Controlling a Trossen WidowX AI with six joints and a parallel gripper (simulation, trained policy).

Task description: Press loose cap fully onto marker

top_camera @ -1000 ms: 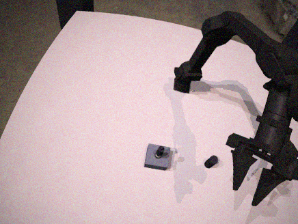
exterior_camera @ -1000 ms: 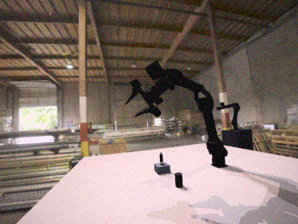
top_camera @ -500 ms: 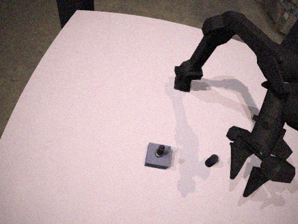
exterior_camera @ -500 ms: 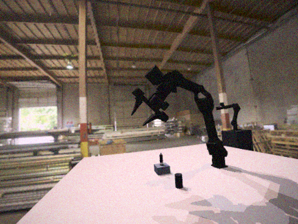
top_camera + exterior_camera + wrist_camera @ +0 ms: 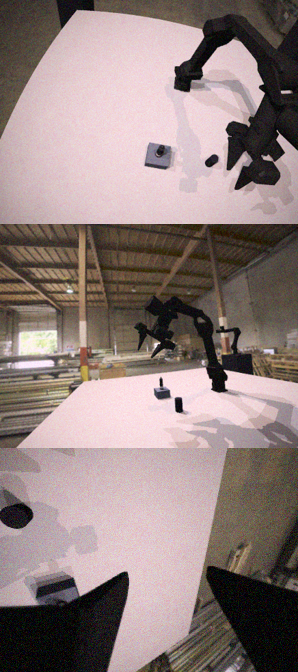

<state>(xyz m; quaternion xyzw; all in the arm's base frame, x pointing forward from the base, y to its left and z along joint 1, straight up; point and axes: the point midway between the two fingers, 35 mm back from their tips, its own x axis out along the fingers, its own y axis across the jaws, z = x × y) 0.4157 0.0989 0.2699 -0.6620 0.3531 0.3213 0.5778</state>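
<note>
Now: gripper tip 21 cm above the dark cap, 12 cm past it and 3 cm to the right of it. Also, from my gripper tip: grey holder block: 22 cm below, 15 cm to the right, 11 cm behind.
</note>
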